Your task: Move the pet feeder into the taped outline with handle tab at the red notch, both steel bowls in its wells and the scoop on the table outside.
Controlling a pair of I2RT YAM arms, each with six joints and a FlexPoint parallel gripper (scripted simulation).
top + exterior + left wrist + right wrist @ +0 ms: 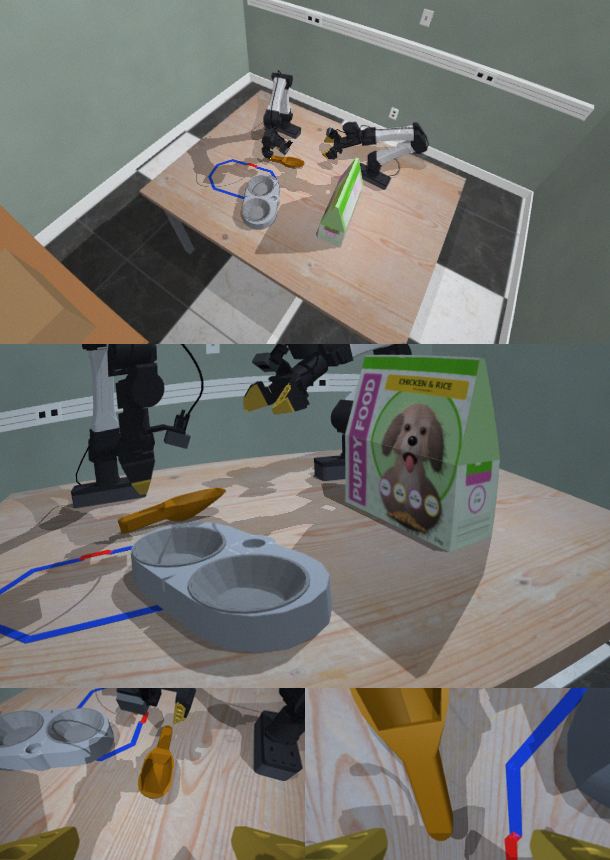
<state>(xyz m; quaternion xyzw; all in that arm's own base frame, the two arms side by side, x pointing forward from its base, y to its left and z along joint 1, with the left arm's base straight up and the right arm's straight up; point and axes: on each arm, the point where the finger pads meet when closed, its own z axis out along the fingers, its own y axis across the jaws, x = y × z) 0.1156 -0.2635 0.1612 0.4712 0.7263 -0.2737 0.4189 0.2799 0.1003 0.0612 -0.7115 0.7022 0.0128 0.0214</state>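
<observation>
Now: right hand 24 cm short of the grey pet feeder, 13 cm to the right of it and 8 cm above it. Round my right hand: puppy food bag (8 cm ahead, 50 cm to the left, 5 cm above); then blue taped outline (19 cm ahead, 6 cm to the right, 9 cm below); then orange scoop (5 cm behind, 7 cm to the left, 7 cm below).
</observation>
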